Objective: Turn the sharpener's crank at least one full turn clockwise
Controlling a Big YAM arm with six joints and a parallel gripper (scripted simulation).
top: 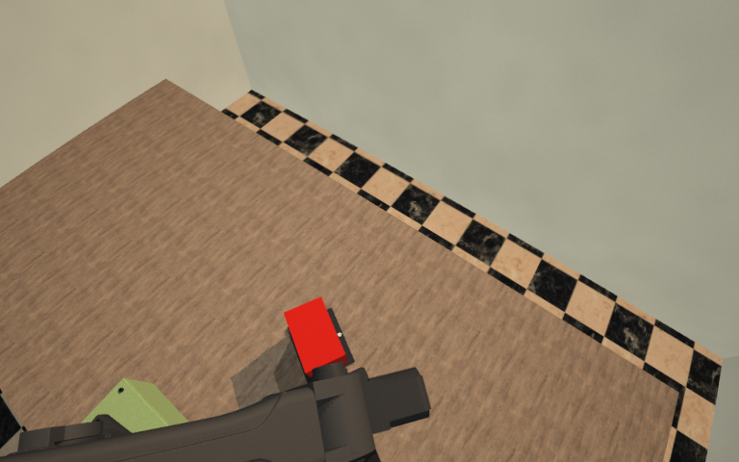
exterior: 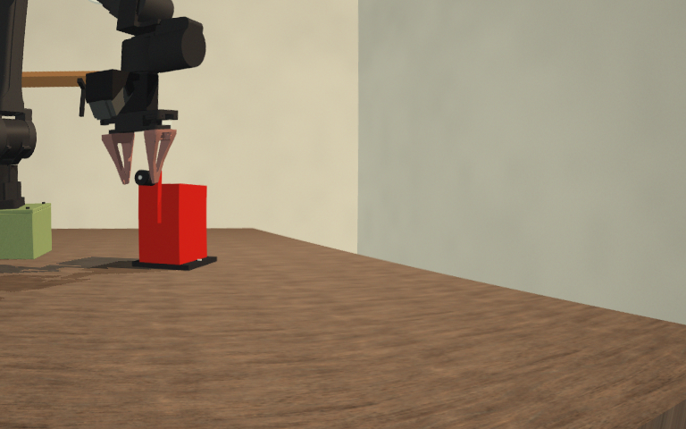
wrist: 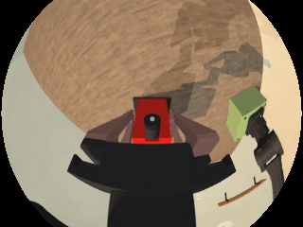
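My hand is 1 cm short of the black knob and 2 cm to the right of it. The rest, counted from my hand: crank (2 cm ahead, 2 cm to the left, 1 cm below).
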